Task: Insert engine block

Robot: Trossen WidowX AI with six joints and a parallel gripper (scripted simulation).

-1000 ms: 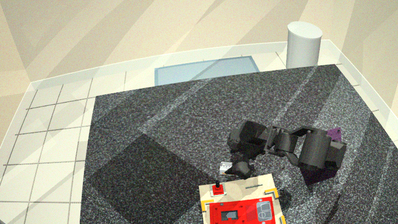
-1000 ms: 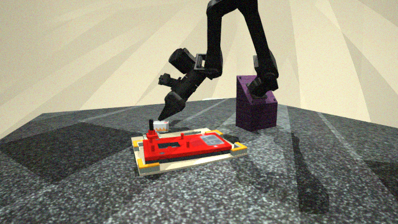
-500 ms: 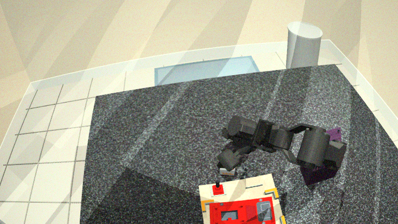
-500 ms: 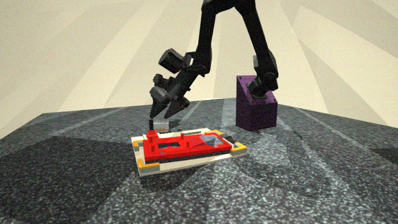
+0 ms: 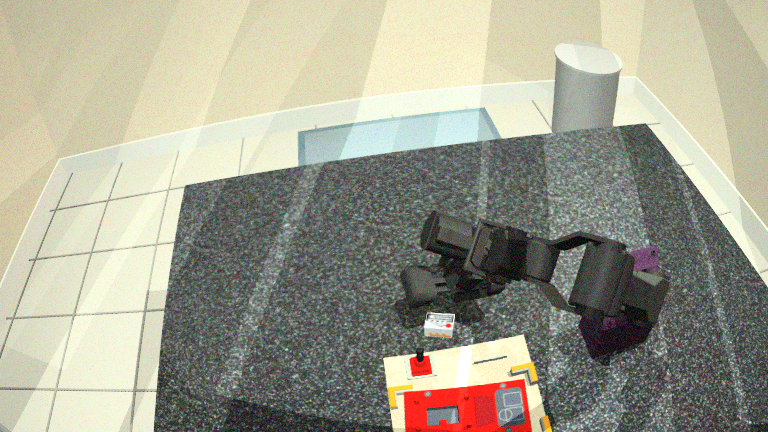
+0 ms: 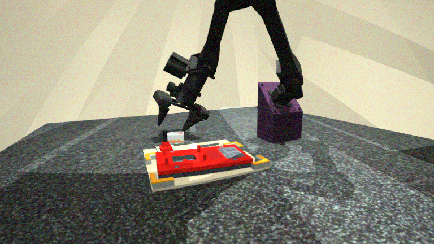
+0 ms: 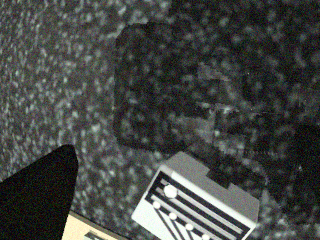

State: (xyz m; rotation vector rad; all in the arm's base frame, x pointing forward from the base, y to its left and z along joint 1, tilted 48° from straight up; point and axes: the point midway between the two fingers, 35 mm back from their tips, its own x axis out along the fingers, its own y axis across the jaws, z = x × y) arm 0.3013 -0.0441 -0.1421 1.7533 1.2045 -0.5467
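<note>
The engine block is 1 cm behind my gripper tip, 3 cm to the left of it and 2 cm below it. The rest, counted from my gripper tip: cream base plate 2 cm behind, 21 cm to the left, 3 cm below; then black peg 4 cm ahead, 12 cm to the left.
</note>
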